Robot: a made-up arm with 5 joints.
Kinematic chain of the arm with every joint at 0, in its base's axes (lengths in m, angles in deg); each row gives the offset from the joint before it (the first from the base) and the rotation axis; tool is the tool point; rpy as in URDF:
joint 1: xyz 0 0 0.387 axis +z
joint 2: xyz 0 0 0 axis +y
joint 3: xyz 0.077 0 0.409 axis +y
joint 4: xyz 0.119 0 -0.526 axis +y
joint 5: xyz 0.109 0 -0.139 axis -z
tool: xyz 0 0 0 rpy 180 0 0
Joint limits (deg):
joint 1: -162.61..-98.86
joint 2: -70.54..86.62
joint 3: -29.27..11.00
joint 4: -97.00..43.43
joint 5: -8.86..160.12
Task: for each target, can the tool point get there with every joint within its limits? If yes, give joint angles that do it. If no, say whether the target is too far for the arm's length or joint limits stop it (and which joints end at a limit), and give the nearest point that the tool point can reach.
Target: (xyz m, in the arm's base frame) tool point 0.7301 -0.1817 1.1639
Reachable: no: joint limits stop it (at a limit: joint 1, joint 2, joint 3) | nearest point -0.0160 -0.1028 0.9761 | short by 0.773 m
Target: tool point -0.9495 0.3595 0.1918
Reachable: no: joint limits stop it (at a limit: joint 1, joint 3) | nearest point -0.5698 -0.1785 0.2411 | short by 0.660 m
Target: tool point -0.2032 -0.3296 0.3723
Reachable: yes | joints -121.66 -44.14 -1.12 18.88 82.32
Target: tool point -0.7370 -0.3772 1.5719
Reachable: no: too far | nearest point -0.3134 -0.1604 0.8909 | short by 0.831 m
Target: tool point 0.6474 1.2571 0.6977
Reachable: no: too far | nearest point 0.1357 0.2636 0.3256 | short by 1.178 m
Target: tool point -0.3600 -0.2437 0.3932
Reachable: yes | joints -145.91 -26.69 -4.33 -19.45 127.58
